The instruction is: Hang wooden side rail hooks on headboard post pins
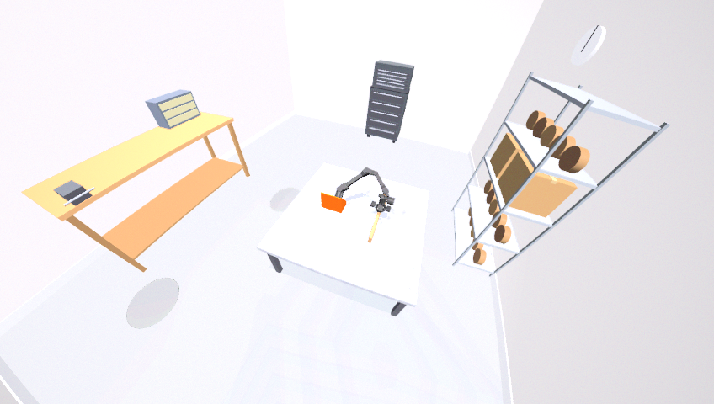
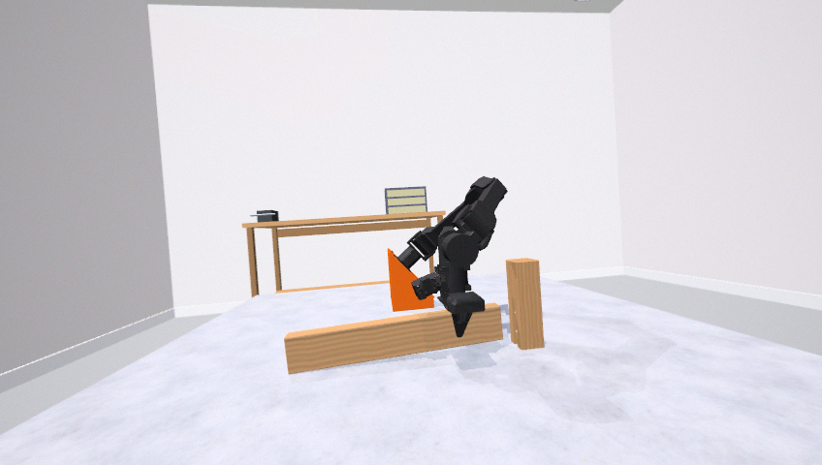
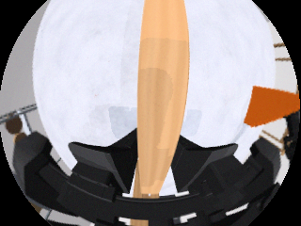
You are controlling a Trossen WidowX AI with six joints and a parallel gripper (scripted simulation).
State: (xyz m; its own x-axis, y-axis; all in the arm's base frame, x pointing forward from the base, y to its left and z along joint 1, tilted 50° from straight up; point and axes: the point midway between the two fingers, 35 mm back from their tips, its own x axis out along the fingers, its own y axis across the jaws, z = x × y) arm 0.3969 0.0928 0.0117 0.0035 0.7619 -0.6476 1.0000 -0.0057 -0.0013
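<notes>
The headboard post is 15 cm to the left of my gripper tip, 5 cm above it and 1 cm ahead of it.
</notes>
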